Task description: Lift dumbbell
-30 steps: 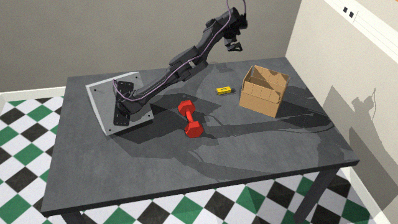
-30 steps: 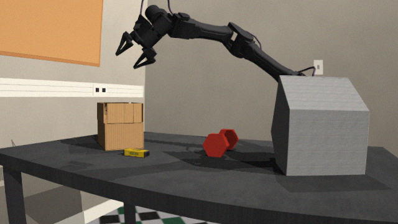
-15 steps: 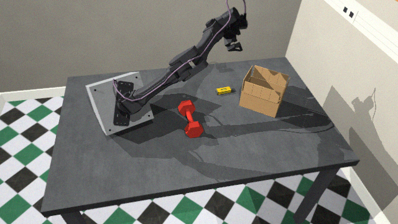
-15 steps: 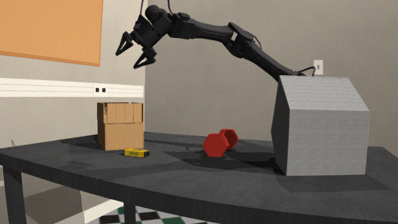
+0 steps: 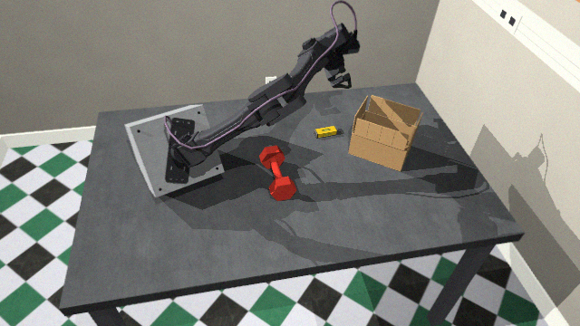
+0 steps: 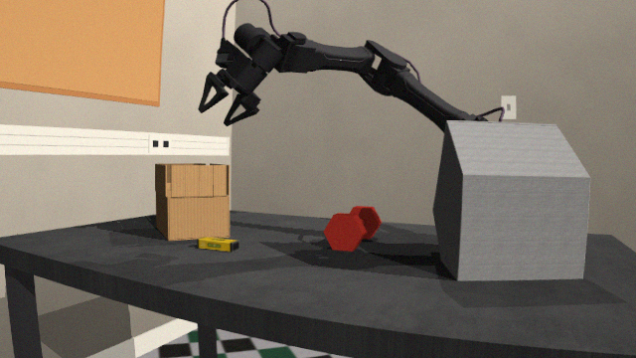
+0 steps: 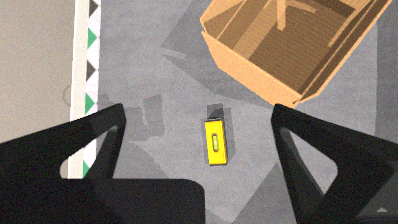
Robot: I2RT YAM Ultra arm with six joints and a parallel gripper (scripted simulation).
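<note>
The red dumbbell lies 28 cm behind my hand, 25 cm below it and 16 cm to the right of it. Also, from my hand: cardboard box 22 cm below, 14 cm ahead, 10 cm to the right; small yellow block 28 cm below, 4 cm to the left, 3 cm behind.
</note>
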